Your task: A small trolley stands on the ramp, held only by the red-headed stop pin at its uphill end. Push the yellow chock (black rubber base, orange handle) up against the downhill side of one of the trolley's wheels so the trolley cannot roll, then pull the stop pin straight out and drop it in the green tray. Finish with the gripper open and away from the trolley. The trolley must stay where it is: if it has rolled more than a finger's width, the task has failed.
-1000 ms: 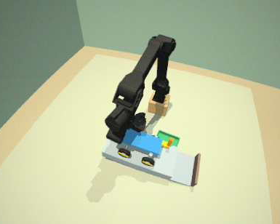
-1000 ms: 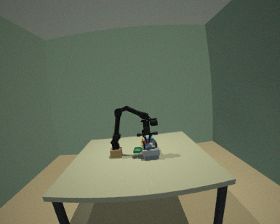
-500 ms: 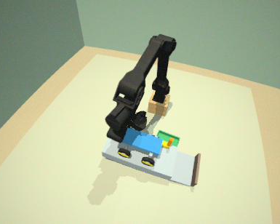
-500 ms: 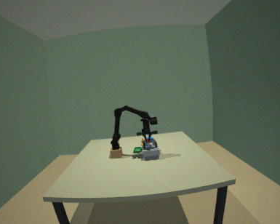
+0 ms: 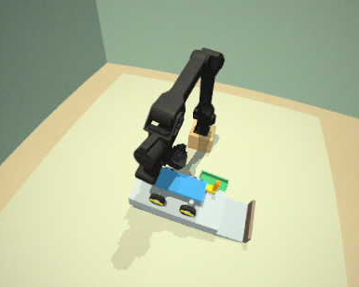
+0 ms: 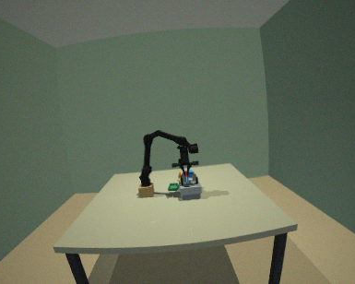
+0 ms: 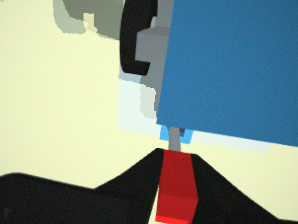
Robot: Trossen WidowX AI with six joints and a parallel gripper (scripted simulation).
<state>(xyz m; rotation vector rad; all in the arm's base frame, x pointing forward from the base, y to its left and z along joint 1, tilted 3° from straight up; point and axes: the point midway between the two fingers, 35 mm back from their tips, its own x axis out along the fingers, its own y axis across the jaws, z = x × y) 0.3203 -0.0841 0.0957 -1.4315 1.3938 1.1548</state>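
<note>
My gripper tip is 20 cm to the right of the green tray, 17 cm above it and 12 cm past it. Also, from my gripper tip: brown end stop (37 cm to the left, 13 cm below); then blue trolley (10 cm to the left, 5 cm below, 2 cm ahead); then red-headed stop pin (right at my gripper tip).
</note>
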